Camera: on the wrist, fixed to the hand. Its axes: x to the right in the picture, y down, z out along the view.
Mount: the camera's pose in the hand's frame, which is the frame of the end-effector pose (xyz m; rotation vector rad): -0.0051 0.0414 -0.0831 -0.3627 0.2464 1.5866
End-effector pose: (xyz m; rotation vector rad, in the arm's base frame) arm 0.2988 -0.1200 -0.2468 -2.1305 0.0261 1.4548
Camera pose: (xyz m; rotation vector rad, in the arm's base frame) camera 0.3546 -0.1939 -0.2386 1.6710 -1.3387 -1.2561
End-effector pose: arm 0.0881 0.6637 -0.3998 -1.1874 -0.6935 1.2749
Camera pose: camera 0.1485 0.6307 -0.4623 2.1935 -0.4132 -2.1109
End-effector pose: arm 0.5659 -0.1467 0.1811 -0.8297 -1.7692 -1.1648
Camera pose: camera 0.6273 -0.2103 0.2101 -1.6910 -0.2850 -0.3871
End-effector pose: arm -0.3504 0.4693 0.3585 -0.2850 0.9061 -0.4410
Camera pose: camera -0.4099 0.5035 0.2958 0.2175 1.1715 1.1814
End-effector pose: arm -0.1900 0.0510 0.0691 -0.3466 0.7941 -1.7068
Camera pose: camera -0.2083 0.0783 -0.0179 0.2658 1.0891 -0.1057
